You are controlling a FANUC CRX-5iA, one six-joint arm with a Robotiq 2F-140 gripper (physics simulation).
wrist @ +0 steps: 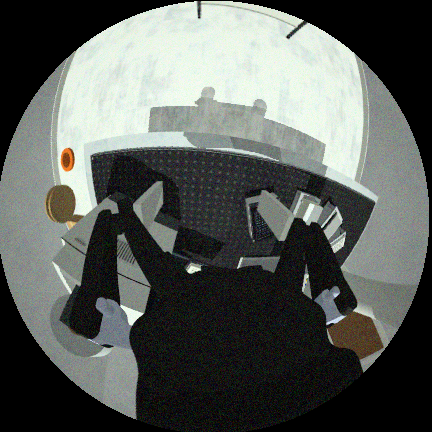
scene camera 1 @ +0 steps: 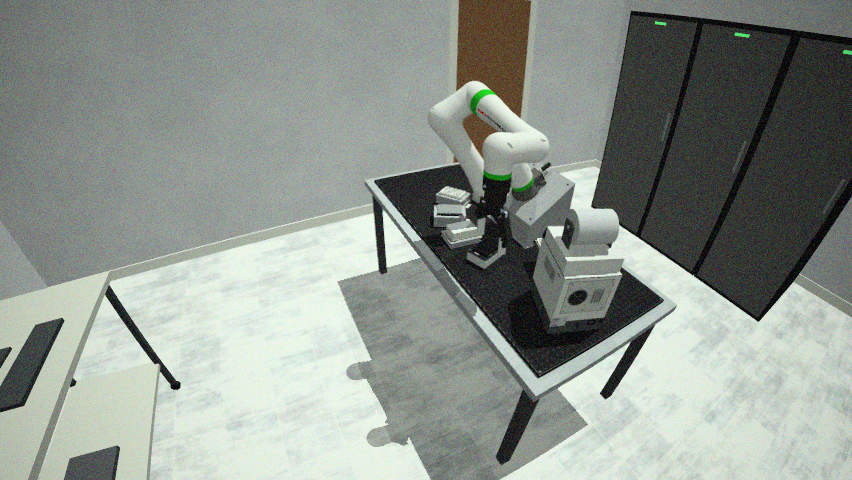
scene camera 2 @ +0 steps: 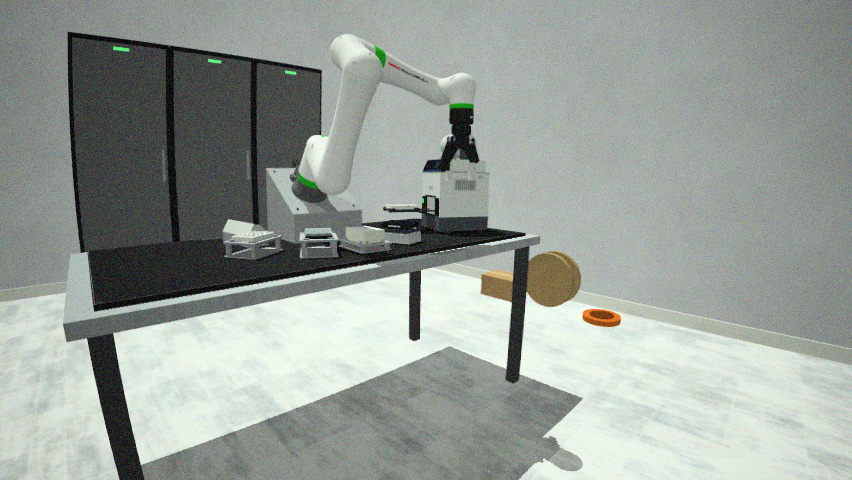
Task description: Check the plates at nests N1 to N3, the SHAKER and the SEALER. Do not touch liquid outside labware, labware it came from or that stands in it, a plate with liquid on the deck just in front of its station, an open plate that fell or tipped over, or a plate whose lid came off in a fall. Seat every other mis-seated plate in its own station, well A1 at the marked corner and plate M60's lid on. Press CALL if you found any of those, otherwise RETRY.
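Places are measured from the arm's base along level axes (x left, y ahead, z down), in metres.
Pixels of known places: gripper, between the fingertips: [wrist: 212, 195] [scene camera 1: 490, 244] [scene camera 2: 460, 180]; arm's base, origin of its link: [scene camera 1: 525, 190] [scene camera 2: 309, 191].
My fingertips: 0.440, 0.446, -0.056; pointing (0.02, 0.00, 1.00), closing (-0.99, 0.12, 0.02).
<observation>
Ahead of a thing's pixels: the offset from my fingertips to its middle, as dx, dy, dz. "spot": to the spot under its first point. Level surfaces: height alone.
My gripper [scene camera 1: 492, 230] [scene camera 2: 462, 170] [wrist: 212, 195] is open and empty, high above the table between shaker and sealer. The shaker @(spot: -0.150, -0.072, +0.184) [scene camera 1: 484, 257] [scene camera 2: 404, 237] carries a dark plate @(-0.207, -0.114, +0.174) [scene camera 2: 402, 226] [wrist: 261, 225]; fingers partly cover it in scene camera 1. A white plate @(-0.745, -0.175, +0.182) [scene camera 1: 453, 193] [scene camera 2: 253, 236] sits on the leftmost nest in scene camera 2. A dark-topped plate @(-0.556, -0.077, +0.170) [scene camera 2: 318, 232] is on the middle nest @(spot: -0.564, -0.061, +0.235) [scene camera 2: 318, 252]. A cream plate @(-0.386, -0.069, +0.191) [scene camera 1: 463, 230] [scene camera 2: 364, 234] is on the nest nearest the shaker. The sealer @(+0.202, -0.256, +0.012) [scene camera 1: 577, 286] [scene camera 2: 456, 196] [wrist: 124, 252] has a white plate @(-0.049, -0.331, +0.126) [scene camera 2: 401, 206] on its extended tray. Well A1, labels and liquid are unreadable.
The robot's grey base [scene camera 1: 543, 205] [scene camera 2: 313, 208] stands behind the nests. A light panel @(-0.720, -0.410, +0.199) [scene camera 2: 239, 226] leans behind the leftmost plate. The black table mat @(dz +0.240) [scene camera 1: 476, 283] [scene camera 2: 172, 268] has a grey rim. The CALL and RETRY buttons cannot be made out.
</observation>
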